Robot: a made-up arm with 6 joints.
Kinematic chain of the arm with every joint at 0, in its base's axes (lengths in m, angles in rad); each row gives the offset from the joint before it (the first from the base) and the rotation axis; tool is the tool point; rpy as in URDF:
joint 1: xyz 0 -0.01 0.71 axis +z
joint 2: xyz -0.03 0 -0.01 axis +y
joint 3: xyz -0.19 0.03 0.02 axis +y
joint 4: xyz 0.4 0 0.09 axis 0.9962 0 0.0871
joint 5: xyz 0 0 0.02 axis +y
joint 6: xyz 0.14 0 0 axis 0.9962 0 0.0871
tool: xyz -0.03 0.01 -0.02 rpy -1.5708 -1.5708 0
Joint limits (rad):
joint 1: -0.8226..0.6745
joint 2: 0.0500..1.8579
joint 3: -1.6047..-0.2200
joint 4: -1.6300..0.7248
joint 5: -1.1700..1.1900
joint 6: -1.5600..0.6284
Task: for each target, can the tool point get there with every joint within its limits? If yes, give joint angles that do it. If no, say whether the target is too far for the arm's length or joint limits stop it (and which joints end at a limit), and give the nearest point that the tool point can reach.
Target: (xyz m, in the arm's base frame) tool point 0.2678 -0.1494 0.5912
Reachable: yes | joints -0.6449 1.2470 -0.5159 0.1119 0.6961 0.1010
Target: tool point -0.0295 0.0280 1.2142
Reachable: yes | joints 0.4593 0.3560 -1.4556 0.0226 0.7545 0.3696
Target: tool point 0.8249 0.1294 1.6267
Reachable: no: too far | nearest point 0.3977 0.0572 1.1635 | short by 0.634 m
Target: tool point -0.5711 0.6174 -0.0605
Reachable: no: too far | nearest point -0.0165 0.1527 0.4014 | short by 0.858 m
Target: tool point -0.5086 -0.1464 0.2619
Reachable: no: joint limits stop it (at a limit: joint 1, joint 2, joint 3) | nearest point 0.0079 -0.0787 0.4345 | short by 0.549 m
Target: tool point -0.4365 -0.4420 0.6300
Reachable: no: joint limits stop it (at a limit: joint 1, joint 3, joint 5) | nearest point 0.0412 -0.1443 0.4795 | short by 0.583 m
